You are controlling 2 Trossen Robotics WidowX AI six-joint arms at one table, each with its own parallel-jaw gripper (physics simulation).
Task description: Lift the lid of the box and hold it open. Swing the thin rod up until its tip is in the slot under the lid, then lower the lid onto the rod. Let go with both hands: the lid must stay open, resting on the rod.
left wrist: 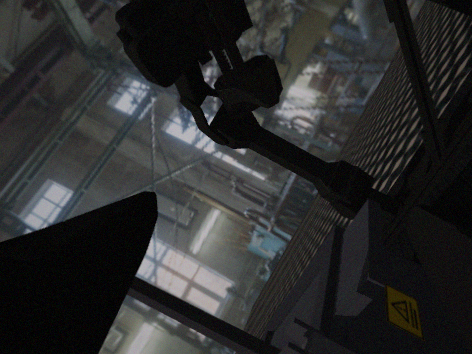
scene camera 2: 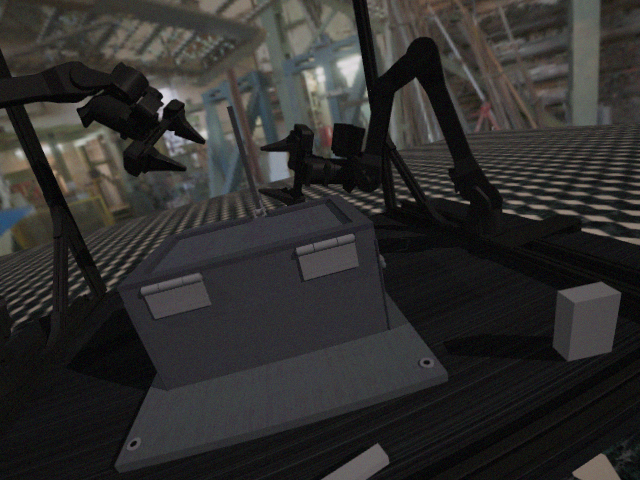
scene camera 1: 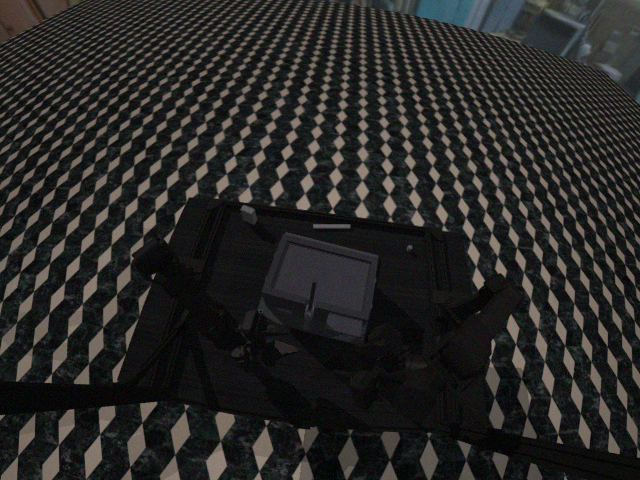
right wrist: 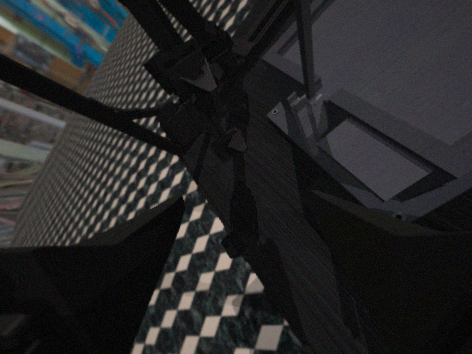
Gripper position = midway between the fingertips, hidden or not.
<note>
My right gripper (scene camera 2: 195,155) is open, with nothing in its grasp. Also in view: a thin rod (left wrist: 214,328). Further things: my left gripper (scene camera 2: 259,170) and a grey box (scene camera 2: 241,356).
The grey box is seen too in the left wrist view (left wrist: 408,307), in scene camera 1 (scene camera 1: 285,313) and in the right wrist view (right wrist: 306,125). My left gripper shows as well in the left wrist view (left wrist: 281,210). My right gripper also shows in the left wrist view (left wrist: 254,53) and in the right wrist view (right wrist: 245,199).
</note>
